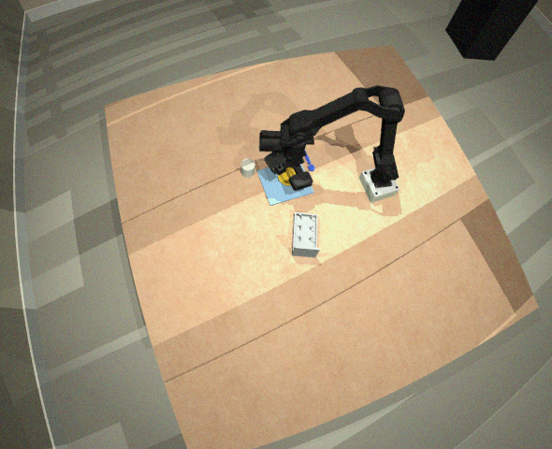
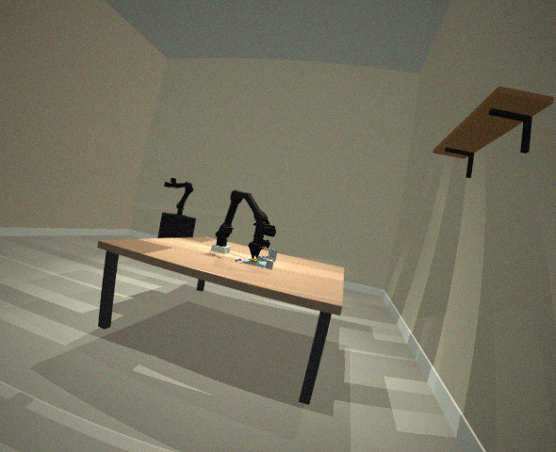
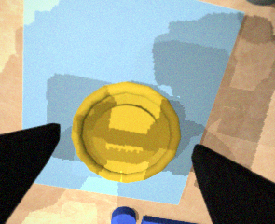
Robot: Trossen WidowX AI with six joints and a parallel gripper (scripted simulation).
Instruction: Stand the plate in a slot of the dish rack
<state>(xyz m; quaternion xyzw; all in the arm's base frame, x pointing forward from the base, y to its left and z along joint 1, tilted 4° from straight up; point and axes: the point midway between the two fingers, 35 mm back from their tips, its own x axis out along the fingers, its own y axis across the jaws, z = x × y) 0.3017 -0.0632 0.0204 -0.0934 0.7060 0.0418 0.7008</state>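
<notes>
Now: the yellow plate 1 cm below my gripper tip. Round my gripper tip: grey dish rack (1 cm behind, 20 cm to the left, 1 cm below); then white cup (12 cm ahead, 4 cm to the right).
</notes>
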